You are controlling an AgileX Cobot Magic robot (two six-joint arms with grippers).
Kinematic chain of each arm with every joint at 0, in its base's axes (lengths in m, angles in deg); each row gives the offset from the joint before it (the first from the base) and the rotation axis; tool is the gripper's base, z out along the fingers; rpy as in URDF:
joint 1: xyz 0 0 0.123 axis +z
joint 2: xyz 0 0 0 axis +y
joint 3: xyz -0.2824 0 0.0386 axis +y
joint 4: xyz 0.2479 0 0.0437 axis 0.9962 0 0.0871
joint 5: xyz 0 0 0 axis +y
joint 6: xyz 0.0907 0 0.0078 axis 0.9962 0 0.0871
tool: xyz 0 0 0 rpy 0 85 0
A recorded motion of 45 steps. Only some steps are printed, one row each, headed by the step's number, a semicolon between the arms.
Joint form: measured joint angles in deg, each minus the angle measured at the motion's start. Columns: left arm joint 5, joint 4, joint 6, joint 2, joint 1, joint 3; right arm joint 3, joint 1, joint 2, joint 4, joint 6, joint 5.
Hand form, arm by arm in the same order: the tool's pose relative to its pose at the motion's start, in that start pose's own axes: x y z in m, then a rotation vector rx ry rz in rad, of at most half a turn. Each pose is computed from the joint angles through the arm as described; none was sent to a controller.
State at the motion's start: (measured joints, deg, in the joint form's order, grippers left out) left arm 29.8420 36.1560 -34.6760 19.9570 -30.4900 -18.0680; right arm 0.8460 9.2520 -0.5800 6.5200 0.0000 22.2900
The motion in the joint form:
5: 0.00 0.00 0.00 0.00 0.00 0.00; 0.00 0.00 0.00 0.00 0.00 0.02
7: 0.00 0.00 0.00 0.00 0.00 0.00; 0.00 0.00 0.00 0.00 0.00 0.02
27: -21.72 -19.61 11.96 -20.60 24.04 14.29; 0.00 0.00 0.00 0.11 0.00 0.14
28: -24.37 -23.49 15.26 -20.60 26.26 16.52; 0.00 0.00 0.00 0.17 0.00 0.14
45: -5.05 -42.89 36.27 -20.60 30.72 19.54; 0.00 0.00 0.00 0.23 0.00 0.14
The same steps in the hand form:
5: 0.0000 0.0000 0.0000 0.0000 0.0000 0.0000; 0.0000 0.0000 0.0000 0.0000 0.0003 0.0000
7: 0.0000 0.0000 0.0000 0.0000 0.0000 0.0000; 0.0000 0.0000 0.0000 0.0000 0.0003 0.0000
27: 0.0444 0.0045 -0.0164 -0.1328 -0.3929 -0.2086; 0.0002 0.0001 0.0000 -0.0007 0.0024 0.0018
28: 0.0523 0.0044 -0.0112 -0.1506 -0.3976 -0.2192; 0.0002 0.0001 0.0000 -0.0011 0.0024 0.0027
45: 0.0976 -0.0019 0.0031 -0.1541 -0.0068 -0.2311; 0.0002 0.0001 0.0000 -0.0015 0.0024 0.0037

